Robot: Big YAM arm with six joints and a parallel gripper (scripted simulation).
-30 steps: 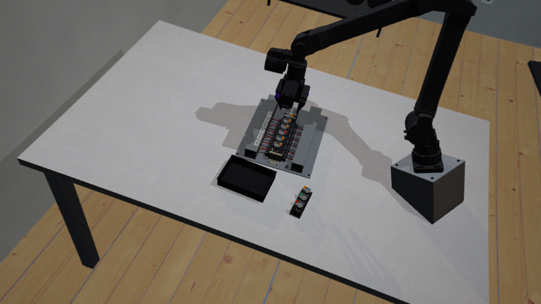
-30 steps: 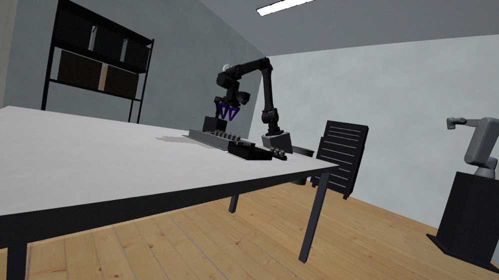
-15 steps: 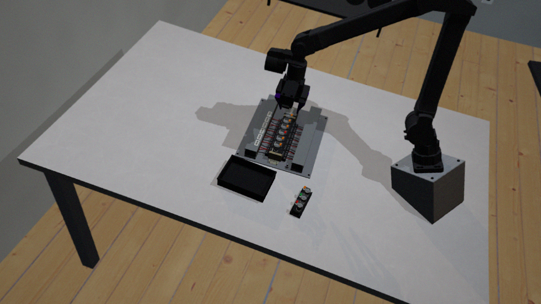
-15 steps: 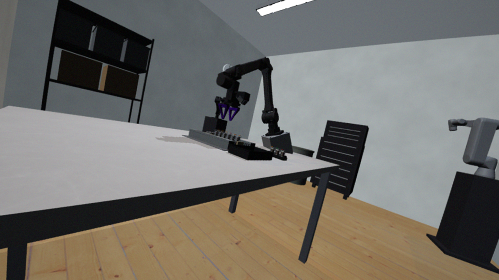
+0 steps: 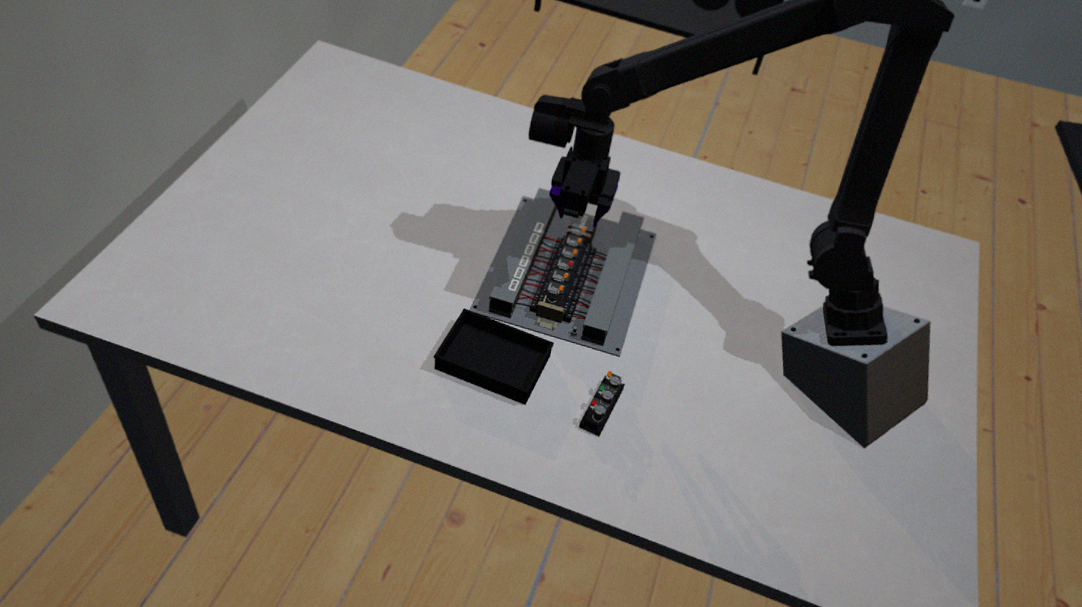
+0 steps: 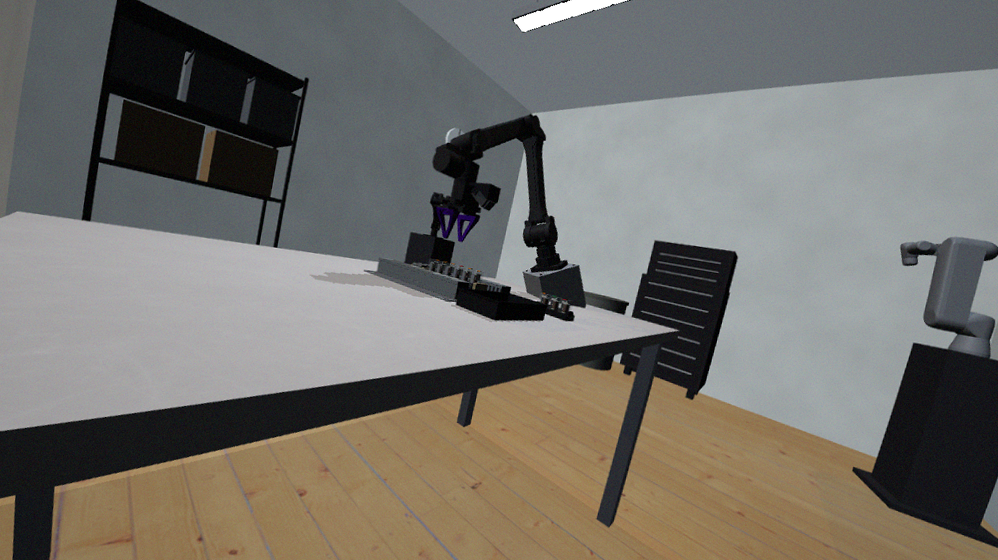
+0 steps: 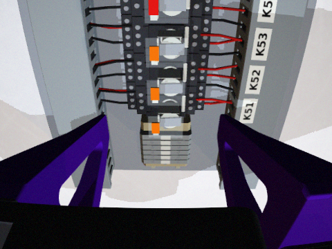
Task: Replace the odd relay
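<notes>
Now: hand 14 cm above the grey panel.
</notes>
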